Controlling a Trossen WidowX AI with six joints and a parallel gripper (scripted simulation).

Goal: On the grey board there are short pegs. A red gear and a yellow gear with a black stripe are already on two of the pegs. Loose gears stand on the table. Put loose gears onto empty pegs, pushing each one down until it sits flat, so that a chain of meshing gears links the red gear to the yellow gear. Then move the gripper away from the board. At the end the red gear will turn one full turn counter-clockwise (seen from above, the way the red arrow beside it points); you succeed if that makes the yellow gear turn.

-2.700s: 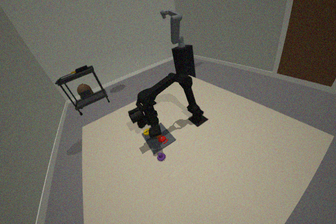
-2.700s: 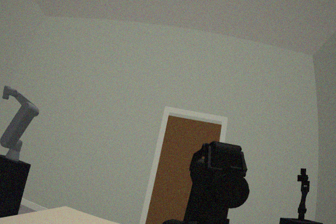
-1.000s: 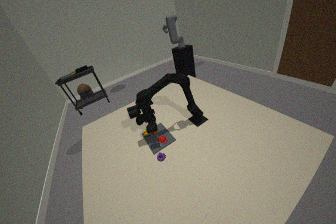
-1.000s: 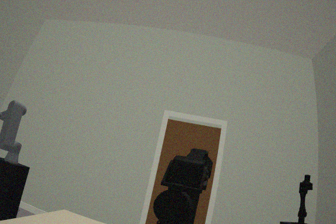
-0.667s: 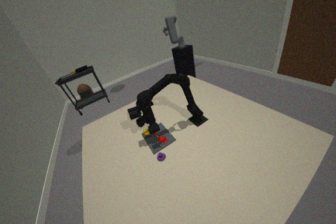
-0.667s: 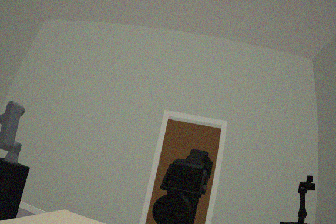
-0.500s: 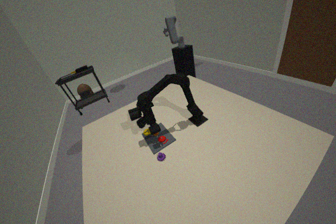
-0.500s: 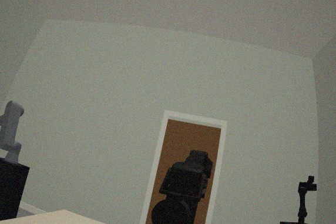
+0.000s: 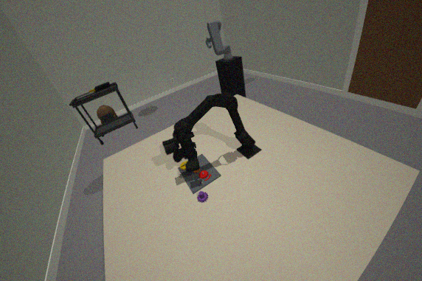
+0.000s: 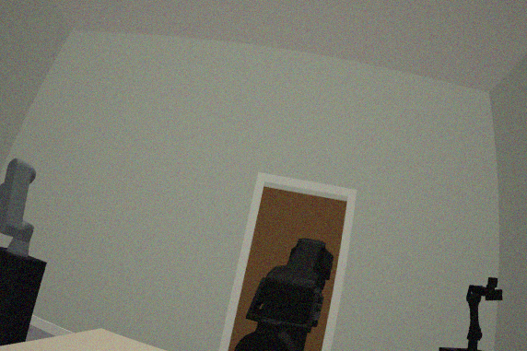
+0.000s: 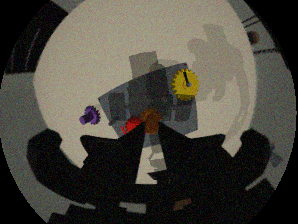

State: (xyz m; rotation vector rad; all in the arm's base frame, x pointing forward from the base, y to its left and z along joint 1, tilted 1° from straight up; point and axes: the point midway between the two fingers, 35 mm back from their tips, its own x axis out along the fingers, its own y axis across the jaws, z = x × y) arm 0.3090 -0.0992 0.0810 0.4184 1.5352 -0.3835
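The red gear is 40 mm to the left of my gripper tip, 40 mm below it and 10 mm behind it. From my gripper tip the other things lie so: yellow gear 90 mm to the right, 40 mm below, 20 mm ahead; then orange gear 10 mm below; then red arrow 70 mm to the left, 40 mm below, 20 mm behind.
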